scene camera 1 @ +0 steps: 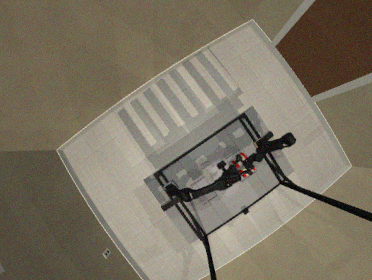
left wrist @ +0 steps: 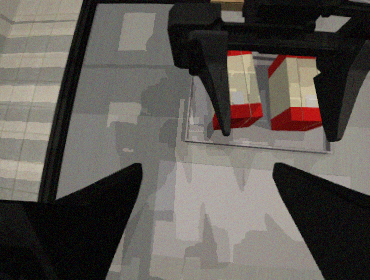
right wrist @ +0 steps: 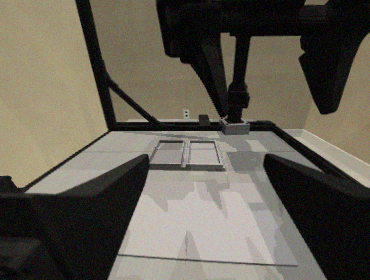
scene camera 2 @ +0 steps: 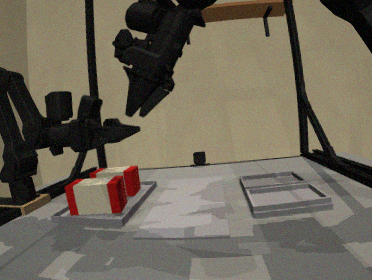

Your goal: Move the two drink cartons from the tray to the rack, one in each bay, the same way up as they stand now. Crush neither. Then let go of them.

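Frame: origin at the left arm's base, x ahead, y left, z up, level; centimetres.
Seen in the pictures: left gripper, fingertip midpoint: (left wrist: 207, 169) (right wrist: 276, 115) (scene camera 2: 135, 116); right gripper, fingertip midpoint: (left wrist: 281, 138) (right wrist: 205, 159) (scene camera 2: 133, 129); left arm's base, link origin: (scene camera 1: 171, 188) (right wrist: 233, 121); right arm's base, link origin: (scene camera 1: 261, 144) (scene camera 2: 24, 199).
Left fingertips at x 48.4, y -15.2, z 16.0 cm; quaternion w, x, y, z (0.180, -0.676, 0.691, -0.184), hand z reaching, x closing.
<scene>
Offsets run from my left fingertips to a thing's middle. Level surfaces: height alone.
Two red-and-cream cartons, the nearer carton (scene camera 2: 96, 196) (left wrist: 295, 90) and the farther carton (scene camera 2: 131, 181) (left wrist: 244, 85), stand side by side on the grey tray {dx +12.2, dy -11.5, dz -19.6 cm} (scene camera 2: 134, 210) (left wrist: 260, 148). The grey rack {dx -28.6, dy -6.8, dz -19.4 cm} (scene camera 2: 292, 207) (right wrist: 186, 157) with two empty bays lies across the table. My left gripper (scene camera 2: 136, 115) (left wrist: 207, 169) (right wrist: 276, 115) is open and empty, pointing down, above and beyond the cartons in scene camera 2. My right gripper (scene camera 2: 138, 130) (left wrist: 281, 138) (right wrist: 205, 159) is open and empty, held level above the tray. In the left wrist view its fingers partly cover both cartons.
A pale flat mat {dz -20.0 cm} (scene camera 2: 175, 227) (left wrist: 200, 190) (right wrist: 200, 215) lies between tray and rack. The two grippers are close together in scene camera 2. A black frame (scene camera 2: 300, 90) surrounds the table. A small black block (scene camera 2: 199, 158) stands at the table's far edge.
</scene>
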